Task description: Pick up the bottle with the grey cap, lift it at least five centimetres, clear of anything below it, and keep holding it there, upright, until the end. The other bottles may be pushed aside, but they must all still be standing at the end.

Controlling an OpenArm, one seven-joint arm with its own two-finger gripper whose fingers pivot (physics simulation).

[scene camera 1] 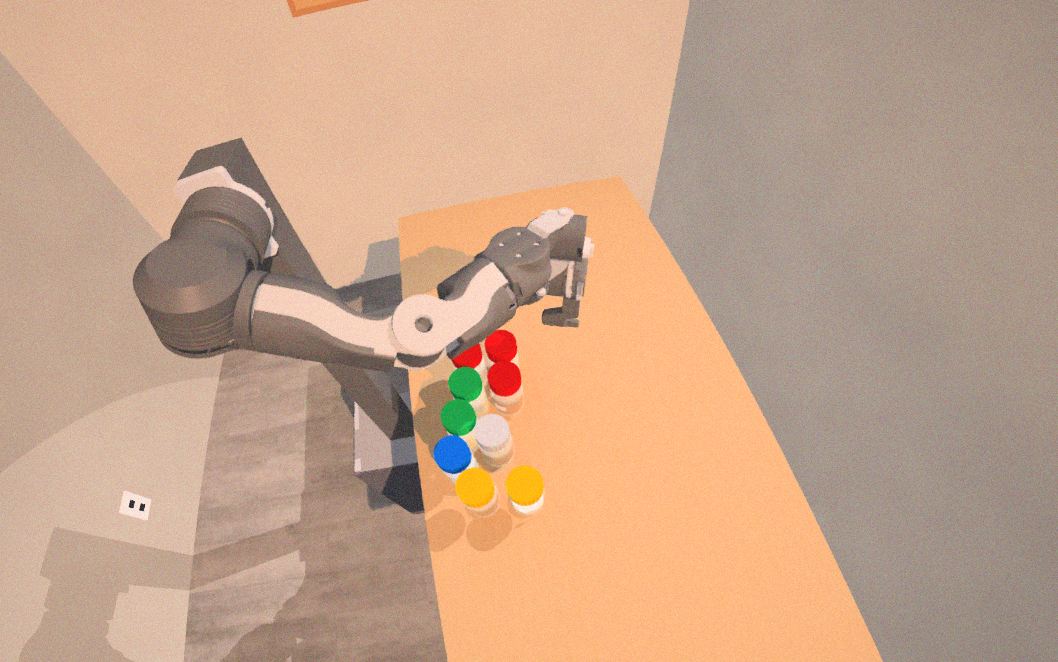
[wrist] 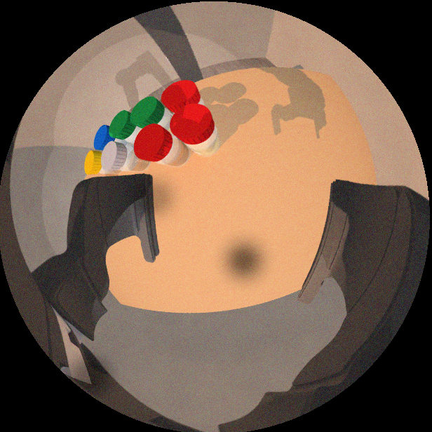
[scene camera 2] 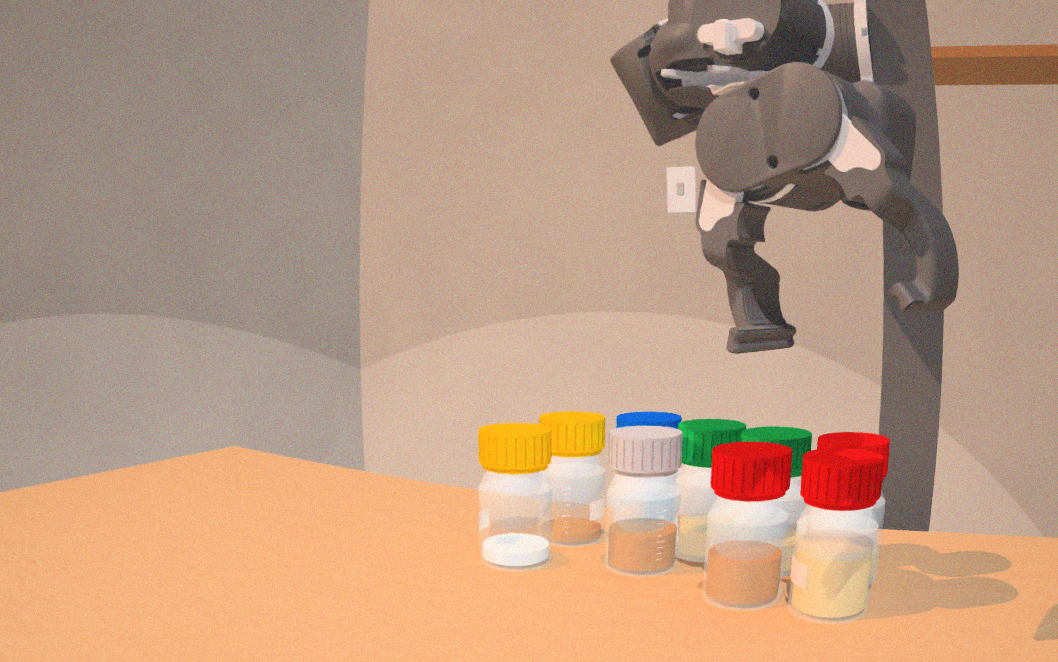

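Note:
The bottle with the grey cap (scene camera 1: pixel 492 433) (scene camera 2: pixel 642 507) (wrist: pixel 114 156) stands upright on the table among the other bottles. A blue-cap and a green-cap bottle are close behind it in the second scene view. My gripper (scene camera 2: pixel 834 318) (wrist: pixel 224 229) is open and empty, its two fingers wide apart. It hangs above cap height, past the red-cap end of the group, well away from the grey-cap bottle. In the wrist view the grey-cap bottle is at the upper left, beyond the left finger's tip. In the first scene view one finger is plain; the other is partly hidden.
Three red-cap bottles (scene camera 1: pixel 504 378) (scene camera 2: pixel 749 523) (wrist: pixel 152 143), two green-cap bottles (scene camera 1: pixel 465 384), a blue-cap bottle (scene camera 1: pixel 452 454) and two yellow-cap bottles (scene camera 1: pixel 525 485) (scene camera 2: pixel 514 499) stand upright on the table (scene camera 1: pixel 663 468) (scene camera 2: pixel 234 562). The red-cap bottles are nearest the gripper. The forearm hangs over the table's edge near them.

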